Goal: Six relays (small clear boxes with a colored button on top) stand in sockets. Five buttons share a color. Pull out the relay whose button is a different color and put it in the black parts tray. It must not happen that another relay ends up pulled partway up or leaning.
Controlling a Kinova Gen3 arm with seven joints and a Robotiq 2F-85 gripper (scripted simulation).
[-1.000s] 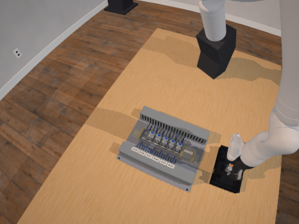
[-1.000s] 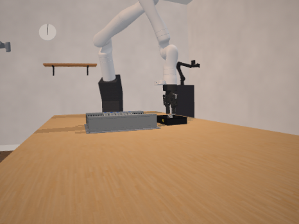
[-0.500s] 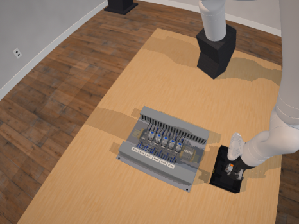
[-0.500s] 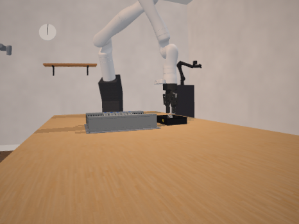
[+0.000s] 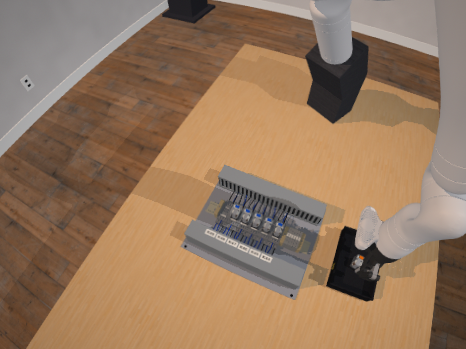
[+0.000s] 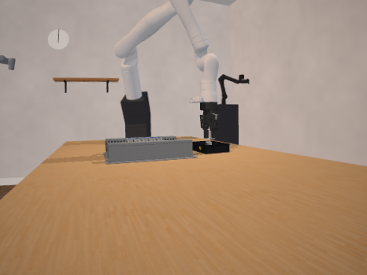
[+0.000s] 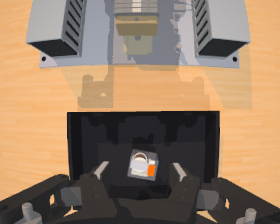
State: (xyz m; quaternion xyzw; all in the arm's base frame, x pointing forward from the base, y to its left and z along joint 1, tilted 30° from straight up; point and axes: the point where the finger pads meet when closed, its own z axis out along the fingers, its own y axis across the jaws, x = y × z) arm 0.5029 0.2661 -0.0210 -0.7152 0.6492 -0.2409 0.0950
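Now: the relay 40 mm below my hand. From my hand the other things lie so: black parts tray 50 mm below.
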